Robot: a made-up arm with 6 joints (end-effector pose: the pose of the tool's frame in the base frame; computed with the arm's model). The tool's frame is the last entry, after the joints.
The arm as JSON. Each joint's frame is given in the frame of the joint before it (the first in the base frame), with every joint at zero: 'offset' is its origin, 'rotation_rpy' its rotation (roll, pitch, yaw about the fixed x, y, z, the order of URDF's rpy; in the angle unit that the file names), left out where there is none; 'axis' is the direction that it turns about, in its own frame. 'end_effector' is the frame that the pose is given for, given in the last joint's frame.
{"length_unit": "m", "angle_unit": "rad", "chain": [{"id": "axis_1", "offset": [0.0, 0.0, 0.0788], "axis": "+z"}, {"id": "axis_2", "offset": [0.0, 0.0, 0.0], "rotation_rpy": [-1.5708, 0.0, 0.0], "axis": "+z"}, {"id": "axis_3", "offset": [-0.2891, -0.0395, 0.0], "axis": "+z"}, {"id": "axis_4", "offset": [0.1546, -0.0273, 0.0], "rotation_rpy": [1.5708, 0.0, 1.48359], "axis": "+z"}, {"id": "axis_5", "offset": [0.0, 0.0, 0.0], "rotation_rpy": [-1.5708, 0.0, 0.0], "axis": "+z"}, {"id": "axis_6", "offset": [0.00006, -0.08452, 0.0], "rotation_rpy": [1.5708, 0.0, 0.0], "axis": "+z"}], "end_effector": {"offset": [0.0, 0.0, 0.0]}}
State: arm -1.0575 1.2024 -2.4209 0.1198 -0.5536 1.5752
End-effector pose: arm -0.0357 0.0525 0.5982 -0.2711 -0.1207 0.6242
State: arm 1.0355 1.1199 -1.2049 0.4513 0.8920 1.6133
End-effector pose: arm 0.0384 0.1210 0.3473 -0.9003 -2.4513 -1.3005
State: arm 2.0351 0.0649 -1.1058 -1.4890 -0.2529 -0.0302
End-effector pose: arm 0.0698 -0.1863 0.3589 -0.3648 -0.3329 0.5613
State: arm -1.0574 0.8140 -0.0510 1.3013 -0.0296 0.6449
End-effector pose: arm 0.0113 -0.0248 0.1767 2.2724 0.1414 0.4452
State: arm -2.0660 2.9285 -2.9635 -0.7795 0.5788 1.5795
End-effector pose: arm -0.2751 -0.4409 0.1100 2.0323 -0.1034 -1.1485
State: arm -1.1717 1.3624 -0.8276 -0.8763 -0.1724 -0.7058
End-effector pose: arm 0.0898 -0.1844 0.2868 -0.5704 2.2484 -1.5820
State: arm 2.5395 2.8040 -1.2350 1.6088 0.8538 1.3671
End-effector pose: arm -0.3005 0.1292 -0.0723 -0.4978 -2.4817 1.0087
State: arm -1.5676 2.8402 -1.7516 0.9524 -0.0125 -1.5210
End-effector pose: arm 0.0006 -0.4297 -0.0683 1.3358 2.4395 -0.7297
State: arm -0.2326 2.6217 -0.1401 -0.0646 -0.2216 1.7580
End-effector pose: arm 0.1143 -0.0259 0.0022 -2.1665 -1.4975 0.5325
